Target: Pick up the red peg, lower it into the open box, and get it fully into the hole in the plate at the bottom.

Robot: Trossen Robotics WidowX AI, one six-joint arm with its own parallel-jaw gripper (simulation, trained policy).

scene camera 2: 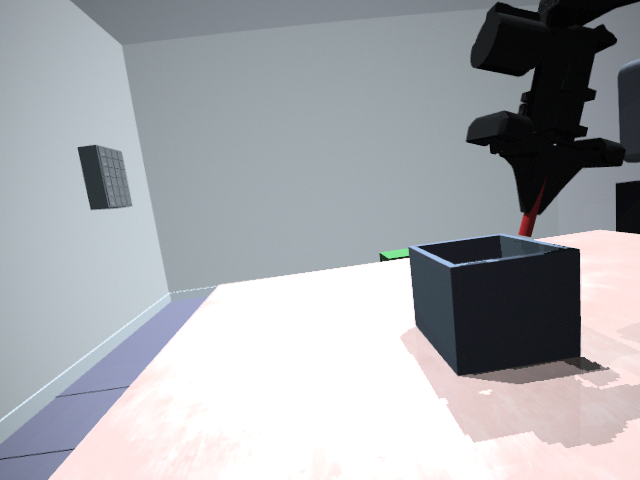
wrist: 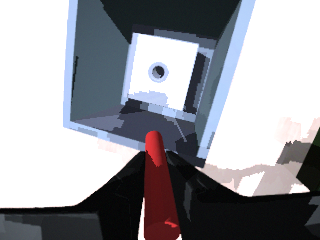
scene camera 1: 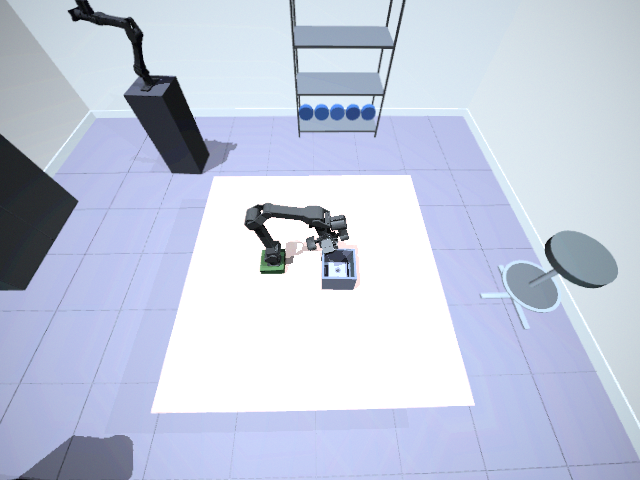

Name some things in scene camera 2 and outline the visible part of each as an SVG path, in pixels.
The gripper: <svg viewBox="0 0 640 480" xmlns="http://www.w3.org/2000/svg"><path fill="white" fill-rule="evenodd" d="M584 76L559 73L536 79L531 83L531 91L522 93L520 102L525 104L519 104L518 114L505 110L475 118L468 127L466 140L468 143L480 146L490 144L491 154L498 153L500 157L505 158L511 164L521 212L529 213L541 193L540 190L544 182L542 200L537 215L543 213L543 210L549 206L563 187L582 168L622 166L626 150L620 143L603 138L574 140L576 137L586 137L588 127L580 126L579 123L585 102L595 100L597 91L588 88L589 79Z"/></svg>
A dark box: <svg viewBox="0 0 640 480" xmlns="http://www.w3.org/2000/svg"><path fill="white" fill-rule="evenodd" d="M408 246L416 328L420 330L457 376L580 357L580 249L507 234L494 234Z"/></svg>
